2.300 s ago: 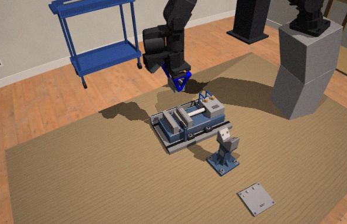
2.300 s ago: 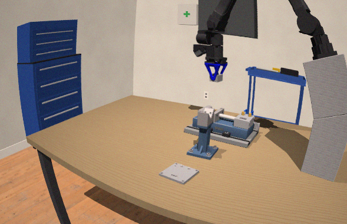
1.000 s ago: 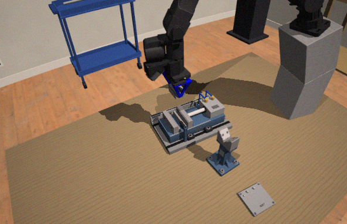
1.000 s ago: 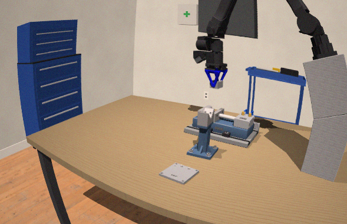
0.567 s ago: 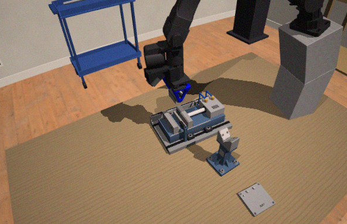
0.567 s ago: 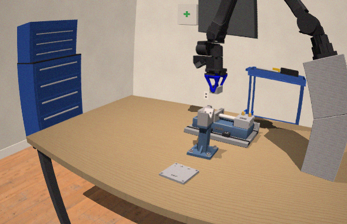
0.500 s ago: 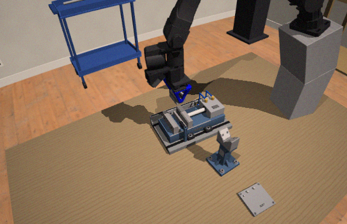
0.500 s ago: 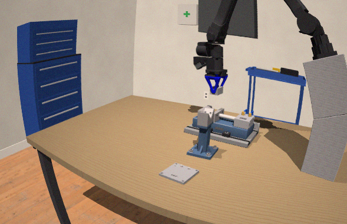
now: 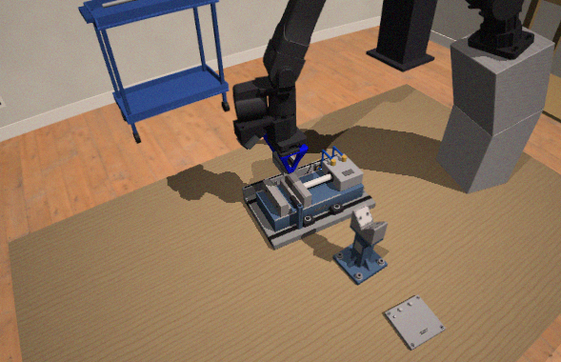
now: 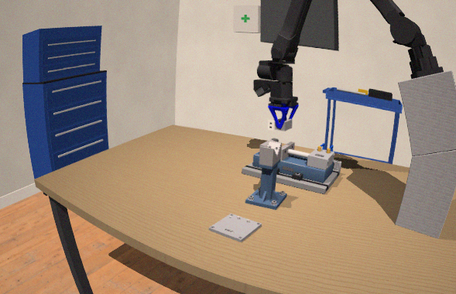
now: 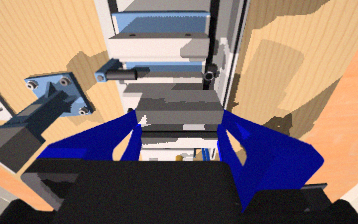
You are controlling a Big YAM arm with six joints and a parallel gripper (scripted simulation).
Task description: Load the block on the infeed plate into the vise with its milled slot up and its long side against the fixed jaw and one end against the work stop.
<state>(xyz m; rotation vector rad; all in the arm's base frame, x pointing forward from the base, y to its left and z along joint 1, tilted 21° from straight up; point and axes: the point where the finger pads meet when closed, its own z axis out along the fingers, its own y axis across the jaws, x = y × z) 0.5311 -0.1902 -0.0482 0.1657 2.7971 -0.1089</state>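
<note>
Now: the moving jaw 80 mm below my hand, 20 mm to the left of it and 20 mm behind it. Also, from my hand: work stop rod (70 mm to the left, 70 mm below, 20 mm ahead); fixed jaw (80 mm below, 40 mm ahead, 20 mm to the left); part (10 mm above).
</note>
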